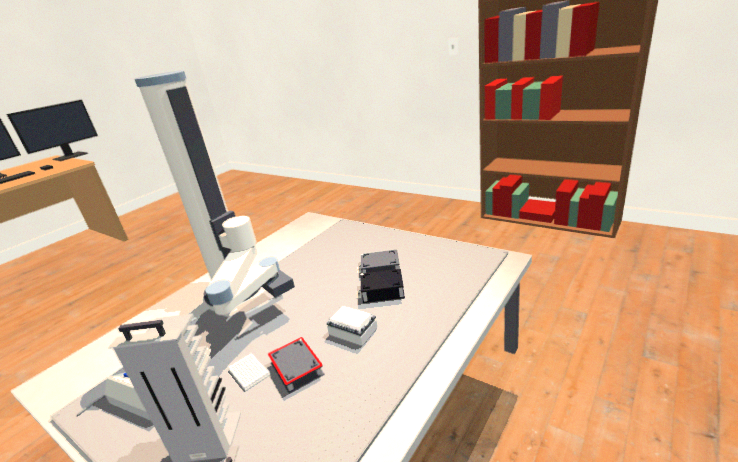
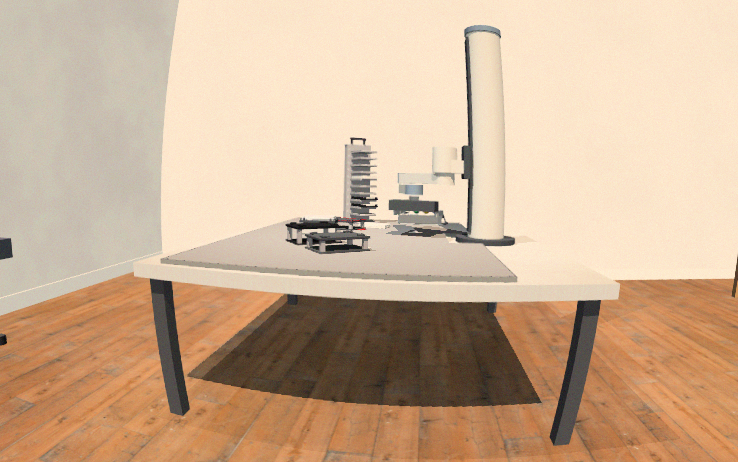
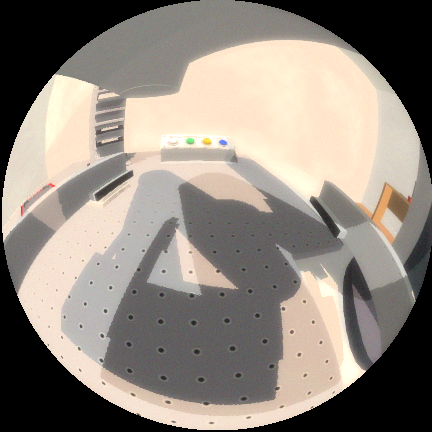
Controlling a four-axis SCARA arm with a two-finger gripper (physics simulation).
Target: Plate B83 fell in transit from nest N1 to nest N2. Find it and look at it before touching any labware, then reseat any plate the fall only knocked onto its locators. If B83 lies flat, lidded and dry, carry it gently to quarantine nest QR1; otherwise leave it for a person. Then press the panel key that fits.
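Frame: origin at the arm's base, x ahead, y left, z up, level; centimetres.
Seen in the pictures: gripper, fingertip midpoint: (image 3: 221,169); arm's base, origin of the base link: (image 2: 485,241).
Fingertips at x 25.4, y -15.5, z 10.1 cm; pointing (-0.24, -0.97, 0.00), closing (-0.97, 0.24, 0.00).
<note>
Offsets run from my fingertips to a thing's top centre.
A white plate @(dx +22.0, dy -15.0, dz -7.2 cm) (image 1: 248,371) lies flat on the mat beside the red-edged nest @(dx +35.1, dy -6.2, dz -4.2 cm) (image 1: 294,360) (image 3: 37,192); its label, lid and any wetness cannot be made out. Another white plate @(dx +41.0, dy +16.1, dz -1.9 cm) (image 1: 352,318) is on a pale grey block with dark corner locators; whether it sits level is too small to tell. A black nest @(dx +37.5, dy +40.4, dz -2.4 cm) (image 1: 381,280) (image 2: 315,225) and a dark grey nest @(dx +26.5, dy +55.0, dz -3.7 cm) (image 1: 380,258) (image 2: 337,236) hold no visible plate. The key panel @(dx +1.0, dy -38.9, dz -0.4 cm) (image 1: 126,396) (image 3: 197,153) has white, green, yellow and blue keys. My gripper (image 1: 265,305) (image 2: 419,218) (image 3: 221,169) is open and empty above the mat, beside the column.
A tall plate hotel (image 1: 168,397) (image 2: 348,179) (image 3: 110,120) with a top handle stands near the panel. The arm's column (image 1: 179,163) (image 2: 485,136) rises at the table's edge. A bookshelf (image 1: 634,108) and a desk (image 1: 98,201) stand apart from the table.
</note>
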